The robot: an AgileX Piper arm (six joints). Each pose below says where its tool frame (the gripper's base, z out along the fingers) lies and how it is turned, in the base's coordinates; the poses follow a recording.
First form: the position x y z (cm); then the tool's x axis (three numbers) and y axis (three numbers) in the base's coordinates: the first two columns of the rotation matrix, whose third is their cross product.
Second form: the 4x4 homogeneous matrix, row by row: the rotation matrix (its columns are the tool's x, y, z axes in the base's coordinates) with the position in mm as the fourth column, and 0 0 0 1 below. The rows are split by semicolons. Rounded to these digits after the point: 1 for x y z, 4 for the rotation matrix.
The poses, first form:
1: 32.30 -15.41 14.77 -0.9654 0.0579 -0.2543 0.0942 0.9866 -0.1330
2: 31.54 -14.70 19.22 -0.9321 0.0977 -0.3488 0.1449 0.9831 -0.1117
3: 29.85 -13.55 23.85 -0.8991 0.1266 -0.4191 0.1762 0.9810 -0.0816
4: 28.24 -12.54 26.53 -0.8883 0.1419 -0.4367 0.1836 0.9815 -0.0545
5: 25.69 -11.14 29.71 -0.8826 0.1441 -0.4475 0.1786 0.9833 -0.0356
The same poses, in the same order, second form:
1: -0.9654 0.0942 0.2432 323.0; 0.0579 0.9866 -0.1524 -154.1; -0.2543 -0.1330 -0.9579 147.7; 0 0 0 1
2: -0.9321 0.1449 0.3320 315.4; 0.0977 0.9831 -0.1547 -147.0; -0.3488 -0.1117 -0.9305 192.2; 0 0 0 1
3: -0.8991 0.1762 0.4008 298.5; 0.1266 0.9810 -0.1472 -135.5; -0.4191 -0.0816 -0.9043 238.5; 0 0 0 1
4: -0.8883 0.1836 0.4209 282.4; 0.1419 0.9815 -0.1286 -125.4; -0.4367 -0.0545 -0.8979 265.3; 0 0 0 1
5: -0.8826 0.1786 0.4349 256.9; 0.1441 0.9833 -0.1113 -111.4; -0.4475 -0.0356 -0.8936 297.1; 0 0 0 1
